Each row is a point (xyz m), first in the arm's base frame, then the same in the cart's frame.
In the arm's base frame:
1: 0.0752 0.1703 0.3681
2: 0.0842 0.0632 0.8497
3: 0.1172 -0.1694 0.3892
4: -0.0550 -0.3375 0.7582
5: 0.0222 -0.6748 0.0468
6: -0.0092 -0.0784 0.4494
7: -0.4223 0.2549 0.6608
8: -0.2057 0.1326 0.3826
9: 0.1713 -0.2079 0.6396
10: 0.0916 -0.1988 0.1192
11: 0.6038 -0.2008 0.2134
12: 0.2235 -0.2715 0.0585
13: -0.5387 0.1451 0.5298
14: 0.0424 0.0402 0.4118
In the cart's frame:
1: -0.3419 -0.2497 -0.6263
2: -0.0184 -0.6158 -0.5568
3: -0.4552 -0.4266 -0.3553
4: -0.1294 -0.6277 -0.1375
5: -0.8128 -0.3433 0.1416
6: -0.3082 -0.3494 -0.3723
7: 0.1945 -0.0921 -0.4595
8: -0.1786 -0.0957 -0.4526
9: -0.3106 -0.6415 -0.3589
10: -0.6522 -0.2442 -0.3067
11: -0.8810 -0.6330 -0.5670
12: -0.7972 -0.3173 -0.3083
13: 0.1302 0.0242 -0.3010
14: -0.3300 -0.3098 -0.4992

